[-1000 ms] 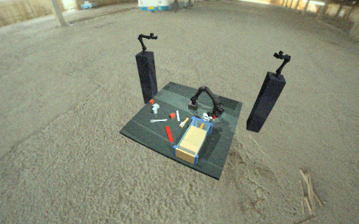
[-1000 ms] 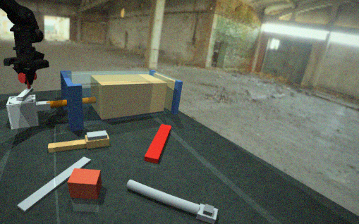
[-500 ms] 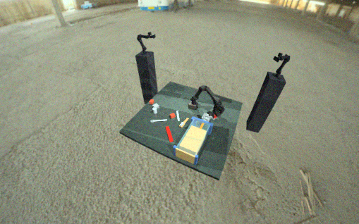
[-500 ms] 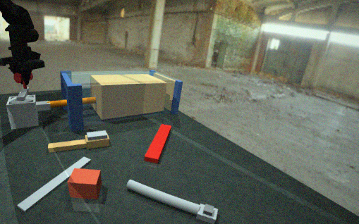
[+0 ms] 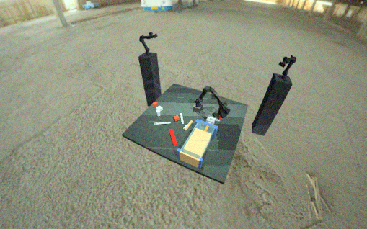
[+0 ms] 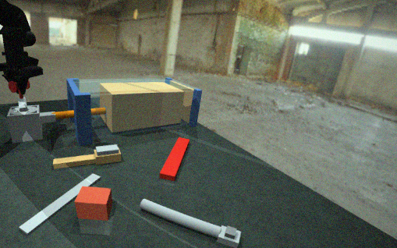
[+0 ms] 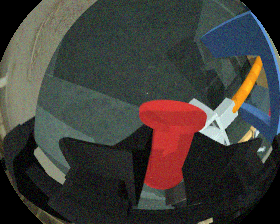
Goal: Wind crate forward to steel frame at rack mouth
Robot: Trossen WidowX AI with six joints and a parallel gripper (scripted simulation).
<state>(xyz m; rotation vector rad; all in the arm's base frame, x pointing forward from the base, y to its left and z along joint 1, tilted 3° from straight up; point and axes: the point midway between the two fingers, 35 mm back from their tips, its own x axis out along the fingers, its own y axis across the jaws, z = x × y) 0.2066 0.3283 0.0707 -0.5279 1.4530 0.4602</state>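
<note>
The winch lies 2 cm behind my gripper tip, 11 cm to the right of it and 9 cm below it. The rest, counted from my gripper tip: wooden-handled tool 14 cm ahead, 35 cm to the right, 10 cm below; winch handle 4 cm to the right, 1 cm below; red knob 2 cm above.
</note>
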